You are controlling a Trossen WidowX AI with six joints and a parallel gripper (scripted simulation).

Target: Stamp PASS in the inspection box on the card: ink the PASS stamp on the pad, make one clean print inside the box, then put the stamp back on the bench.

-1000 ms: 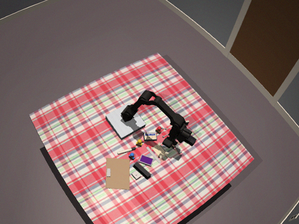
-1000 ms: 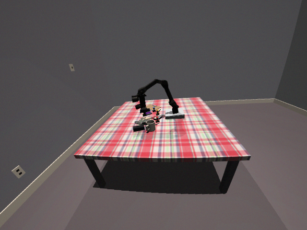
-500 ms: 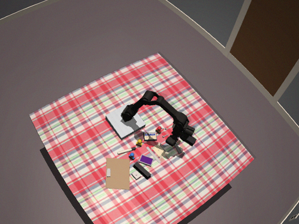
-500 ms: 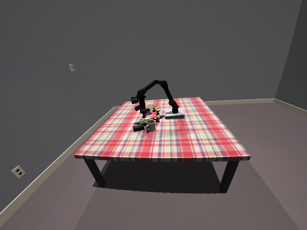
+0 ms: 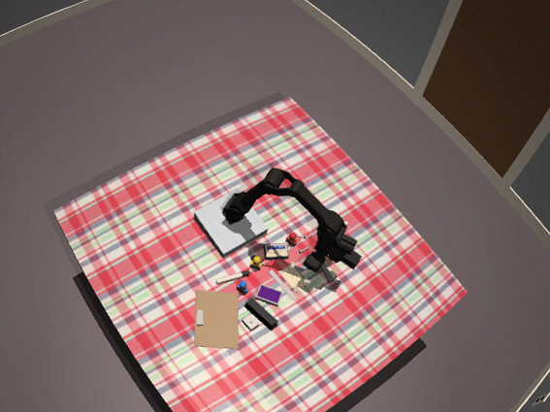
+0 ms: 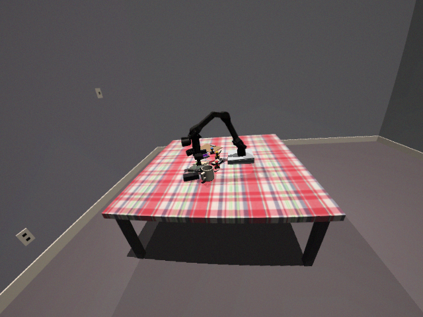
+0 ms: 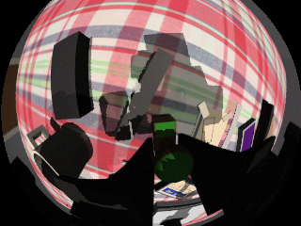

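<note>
My gripper tip is 5 cm above the grey bar, 3 cm to the right of it and 2 cm short of it. From my gripper tip the other things lie so: black block (14 cm to the left, 4 cm below, 3 cm ahead); then cream card (9 cm to the right, 6 cm below, 1 cm behind); then green-knobbed PASS stamp (right at my gripper tip).
</note>
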